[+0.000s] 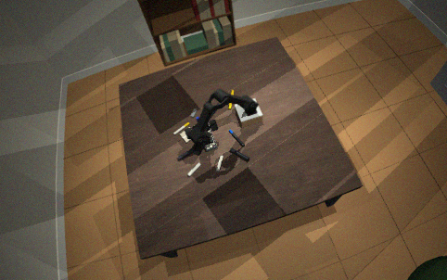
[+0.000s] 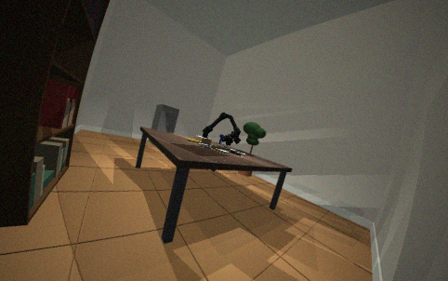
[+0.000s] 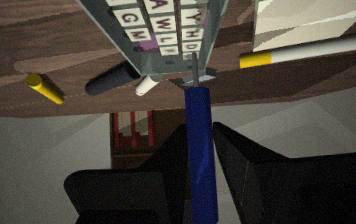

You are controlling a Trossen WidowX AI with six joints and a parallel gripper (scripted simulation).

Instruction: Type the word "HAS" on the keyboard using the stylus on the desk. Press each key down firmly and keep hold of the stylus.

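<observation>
Right now my gripper tip is 20 mm past the key, 20 mm to the right of it and 70 mm above it. The rest, counted from my gripper tip: yellow cylinder: 240 mm behind, 160 mm to the right, 80 mm below; paper note: 90 mm ahead, 80 mm below; blue stylus: 10 mm below.
</observation>
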